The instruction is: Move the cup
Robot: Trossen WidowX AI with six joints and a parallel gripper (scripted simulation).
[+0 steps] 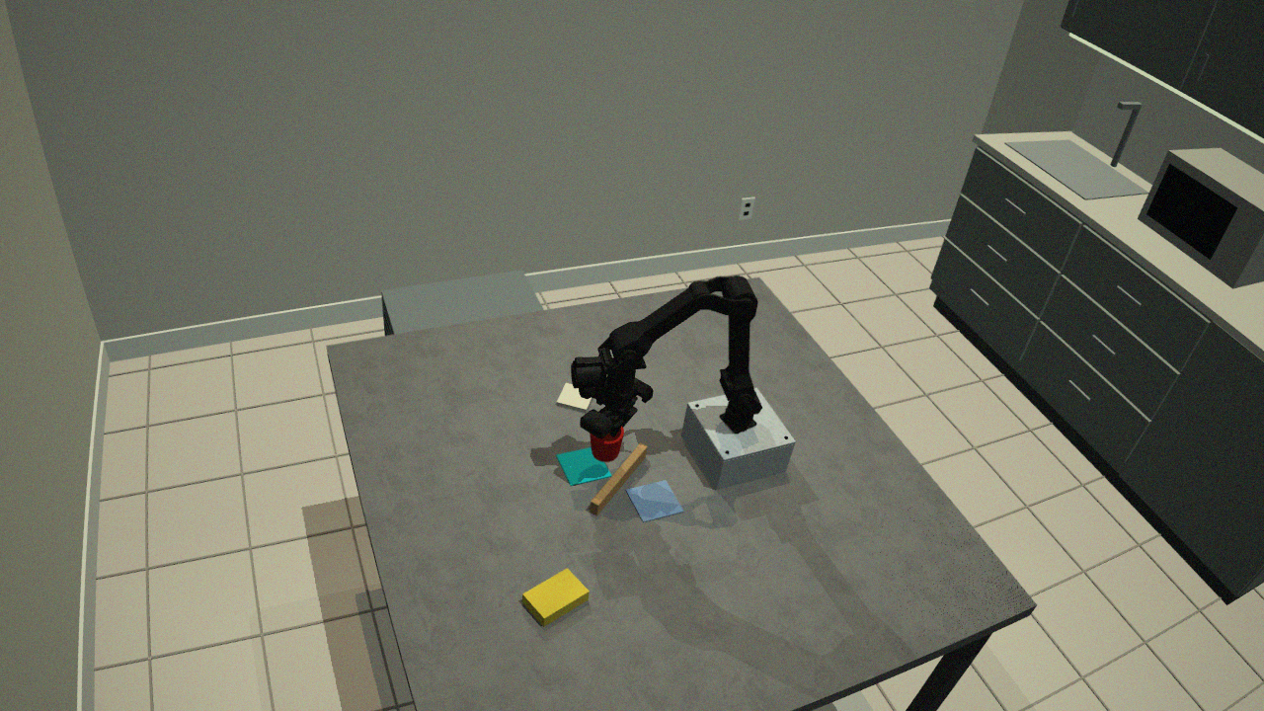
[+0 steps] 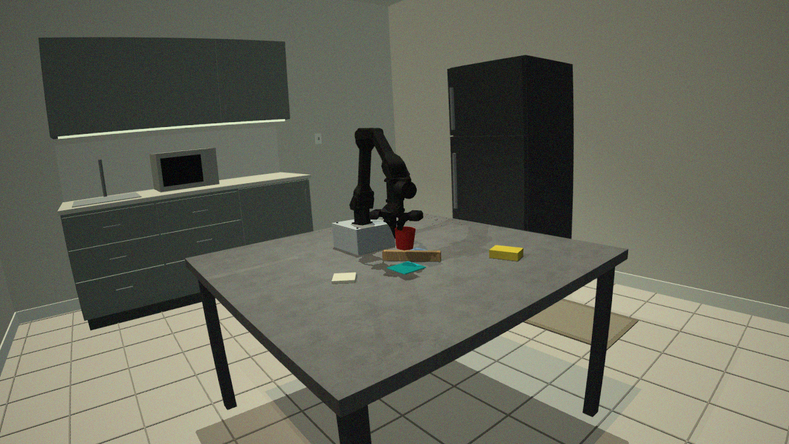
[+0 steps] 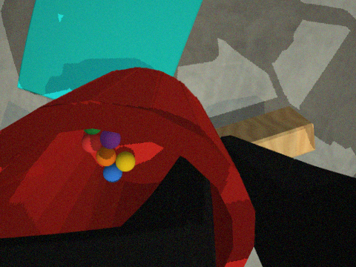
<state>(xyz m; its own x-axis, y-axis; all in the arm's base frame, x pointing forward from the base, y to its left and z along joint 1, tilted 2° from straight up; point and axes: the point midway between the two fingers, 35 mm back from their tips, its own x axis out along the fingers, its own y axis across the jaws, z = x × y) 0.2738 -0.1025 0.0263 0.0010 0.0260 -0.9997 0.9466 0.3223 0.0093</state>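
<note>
The teal pad is 60 mm ahead of my gripper tip, 20 mm to the right of it and 100 mm below it. The rest, counted from my gripper tip: red cup: 30 mm ahead, 10 mm to the left; then light blue pad: 30 mm behind, 140 mm to the left, 100 mm below; then wooden bar: 20 mm ahead, 60 mm to the left, 90 mm below.
</note>
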